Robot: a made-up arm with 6 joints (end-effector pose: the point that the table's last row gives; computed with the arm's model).
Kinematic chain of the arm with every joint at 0, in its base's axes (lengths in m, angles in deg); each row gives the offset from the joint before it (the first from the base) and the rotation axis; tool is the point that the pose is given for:
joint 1: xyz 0 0 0.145 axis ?
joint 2: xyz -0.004 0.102 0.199 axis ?
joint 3: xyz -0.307 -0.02 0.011 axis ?
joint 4: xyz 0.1 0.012 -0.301 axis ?
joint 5: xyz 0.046 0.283 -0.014 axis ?
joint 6: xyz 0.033 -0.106 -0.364 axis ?
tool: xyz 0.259 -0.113 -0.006
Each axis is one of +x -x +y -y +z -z.
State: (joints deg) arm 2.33 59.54 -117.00 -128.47 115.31 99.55
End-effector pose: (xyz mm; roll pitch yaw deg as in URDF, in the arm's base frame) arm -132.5 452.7 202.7 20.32 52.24 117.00
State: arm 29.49 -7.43 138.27 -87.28 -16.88 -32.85
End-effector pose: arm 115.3 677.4 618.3 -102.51 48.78 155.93
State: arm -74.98 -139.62 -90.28 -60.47 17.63 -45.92
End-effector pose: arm -320.6 398.9 570.5 -131.41 43.89 -165.65
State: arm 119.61 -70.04 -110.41 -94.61 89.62 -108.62
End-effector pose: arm 172.9 24.4 -50.3 -75.53 13.82 114.28
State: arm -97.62 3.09 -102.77 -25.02 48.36 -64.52
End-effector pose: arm -291.5 -142.6 75.1 153.30 -50.13 44.96
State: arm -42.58 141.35 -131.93 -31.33 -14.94 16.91
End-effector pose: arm -886.7 479.8 340.7 -85.82 2.45 -143.26
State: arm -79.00 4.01 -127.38 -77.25 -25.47 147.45
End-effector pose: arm -550.4 -734.2 243.1 53.27 5.75 -67.11
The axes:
joint 1: +y
joint 2: -z
joint 3: +x
joint 4: +z
joint 5: -x
joint 6: +y

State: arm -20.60 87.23 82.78 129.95 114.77 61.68
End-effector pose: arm -297.3 302.5 560.5 48.76 -50.64 -149.69
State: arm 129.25 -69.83 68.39 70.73 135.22 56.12
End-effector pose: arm 334.6 -108.7 -258.7 80.19 57.02 90.54
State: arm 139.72 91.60 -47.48 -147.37 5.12 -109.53
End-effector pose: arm 234.4 287.7 402.6 -0.98 65.71 -122.17
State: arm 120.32 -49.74 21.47 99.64 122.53 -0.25
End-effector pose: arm 558.2 2.9 318.8 23.60 -31.27 32.76
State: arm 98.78 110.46 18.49 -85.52 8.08 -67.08
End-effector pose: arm -230.4 254.8 181.0 162.82 -32.77 5.26
